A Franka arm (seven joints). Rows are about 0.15 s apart.
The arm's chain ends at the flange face. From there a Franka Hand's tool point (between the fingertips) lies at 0.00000 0.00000 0.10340 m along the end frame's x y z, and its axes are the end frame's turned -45 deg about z.
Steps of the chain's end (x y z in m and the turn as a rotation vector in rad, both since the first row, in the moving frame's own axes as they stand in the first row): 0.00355, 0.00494, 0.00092, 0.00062, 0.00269, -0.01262; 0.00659, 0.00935, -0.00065, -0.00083, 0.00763, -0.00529; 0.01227, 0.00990, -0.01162, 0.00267, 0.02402, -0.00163; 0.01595, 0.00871, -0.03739, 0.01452, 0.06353, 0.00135; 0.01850, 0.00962, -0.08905, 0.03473, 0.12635, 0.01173; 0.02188, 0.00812, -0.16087, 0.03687, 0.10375, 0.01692
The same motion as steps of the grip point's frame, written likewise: -0.00074, 0.00615, 0.00092, -0.00146, 0.00234, -0.01262; -0.00145, 0.01189, -0.00065, -0.00598, 0.00481, -0.00529; 0.00363, 0.01724, -0.01165, -0.01510, 0.01887, -0.00163; 0.01082, 0.02102, -0.03761, -0.03466, 0.05519, 0.00135; 0.01798, 0.02663, -0.08994, -0.06479, 0.11390, 0.01173; 0.01995, 0.02618, -0.16150, -0.04729, 0.09943, 0.01692
